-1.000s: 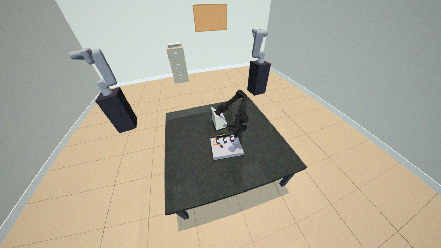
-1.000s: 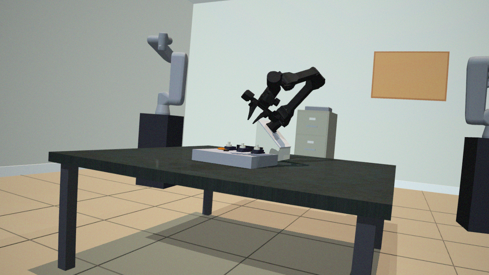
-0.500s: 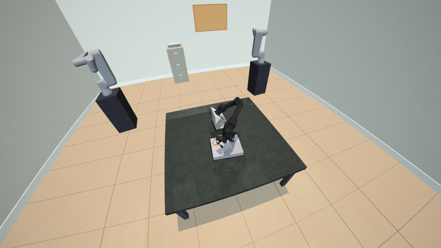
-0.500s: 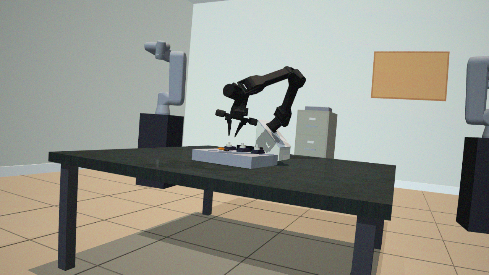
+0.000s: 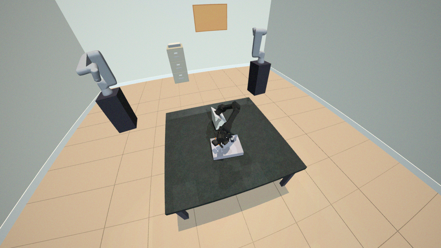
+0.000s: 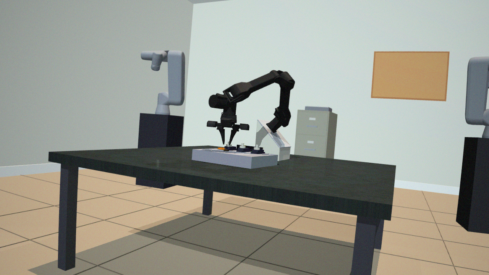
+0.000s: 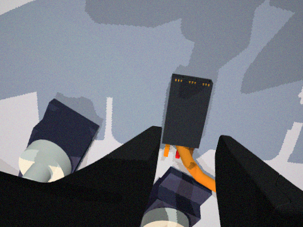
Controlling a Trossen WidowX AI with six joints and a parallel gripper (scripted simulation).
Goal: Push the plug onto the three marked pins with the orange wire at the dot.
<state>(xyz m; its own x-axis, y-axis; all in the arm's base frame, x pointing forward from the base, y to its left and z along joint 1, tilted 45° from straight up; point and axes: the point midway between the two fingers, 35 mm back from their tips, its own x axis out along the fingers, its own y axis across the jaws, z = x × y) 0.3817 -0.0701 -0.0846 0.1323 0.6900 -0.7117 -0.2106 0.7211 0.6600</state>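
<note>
My gripper tip is now 11 cm past the yellow band and 5 cm to the right of it. Also, from my gripper tip: dark dot (11 cm behind, 5 cm to the left); printed holder (5 cm ahead, 4 cm to the left, 5 cm below).
</note>
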